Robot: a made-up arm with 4 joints.
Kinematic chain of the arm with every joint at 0, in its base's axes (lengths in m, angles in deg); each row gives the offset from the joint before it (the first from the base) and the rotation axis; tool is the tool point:
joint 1: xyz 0 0 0.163 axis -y
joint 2: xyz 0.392 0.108 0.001 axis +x
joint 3: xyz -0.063 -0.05 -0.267 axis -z
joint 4: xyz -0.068 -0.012 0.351 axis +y
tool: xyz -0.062 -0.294 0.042
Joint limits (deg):
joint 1: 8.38..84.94
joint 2: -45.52..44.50
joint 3: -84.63..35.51
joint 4: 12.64..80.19
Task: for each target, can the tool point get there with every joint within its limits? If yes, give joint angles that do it. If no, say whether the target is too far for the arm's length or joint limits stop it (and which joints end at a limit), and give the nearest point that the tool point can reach.
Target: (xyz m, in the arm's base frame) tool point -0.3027 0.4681 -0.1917
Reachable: no: joint limits stop it (at a limit: joint 1, joint 2, joint 3, joint 4) | nearest point -0.2562 0.0458 0.2400 | short by 0.606 m
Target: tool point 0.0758 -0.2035 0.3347
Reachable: yes | joints 20.36 3.62 20.55 33.11
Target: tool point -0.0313 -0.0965 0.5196
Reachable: yes | joints 37.01 -30.23 15.41 61.85
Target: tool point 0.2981 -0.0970 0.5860
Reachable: yes | joints 15.58 -33.81 -22.99 68.33
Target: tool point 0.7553 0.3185 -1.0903
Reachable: no: too far | nearest point 0.4458 -0.2482 0.0722 | short by 1.330 m
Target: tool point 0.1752 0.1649 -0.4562
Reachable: no: joint limits stop it (at a limit: joint 1, joint 2, joint 4) | nearest point 0.1595 -0.2178 0.0603 | short by 0.643 m
